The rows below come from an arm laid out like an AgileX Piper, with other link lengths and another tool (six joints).
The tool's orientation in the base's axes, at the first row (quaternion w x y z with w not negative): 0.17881 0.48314 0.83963 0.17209
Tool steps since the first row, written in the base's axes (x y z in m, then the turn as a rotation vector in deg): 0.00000 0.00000 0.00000 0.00 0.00 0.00; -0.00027 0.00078 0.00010 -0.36 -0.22 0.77; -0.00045 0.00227 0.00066 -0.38 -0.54 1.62; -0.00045 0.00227 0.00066 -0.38 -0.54 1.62; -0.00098 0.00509 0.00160 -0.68 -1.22 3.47; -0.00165 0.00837 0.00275 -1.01 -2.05 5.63; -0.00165 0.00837 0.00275 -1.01 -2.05 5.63
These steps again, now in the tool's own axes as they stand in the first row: 0.00000 0.00000 0.00000 0.00 0.00 0.00; 0.00079 0.00021 -0.00012 -0.13 -0.02 -0.87; 0.00210 0.00104 -0.00052 -0.51 0.21 -1.66; 0.00210 0.00104 -0.00052 -0.51 0.21 -1.66; 0.00469 0.00242 -0.00127 -1.21 0.51 -3.50; 0.00771 0.00400 -0.00221 -2.07 0.87 -5.65; 0.00771 0.00400 -0.00221 -2.07 0.87 -5.65
